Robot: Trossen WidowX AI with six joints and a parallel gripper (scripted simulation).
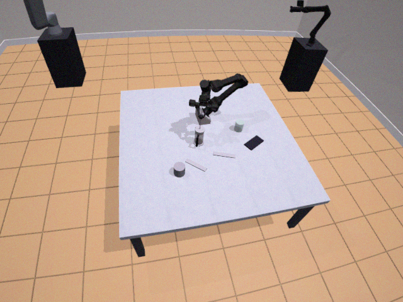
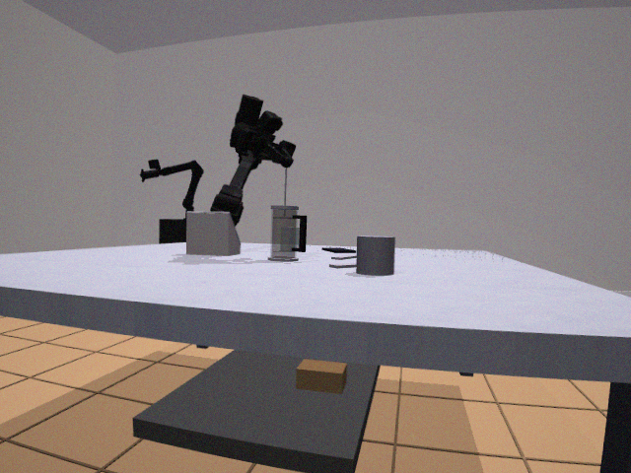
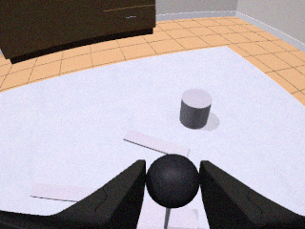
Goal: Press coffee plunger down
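My gripper tip is now 13 cm above the glass coffee press and 1 cm short of it. Also, from my gripper tip: black slab 41 cm to the left, 24 cm below, 4 cm ahead; then grey cylinder 24 cm ahead, 21 cm below, 16 cm to the right.
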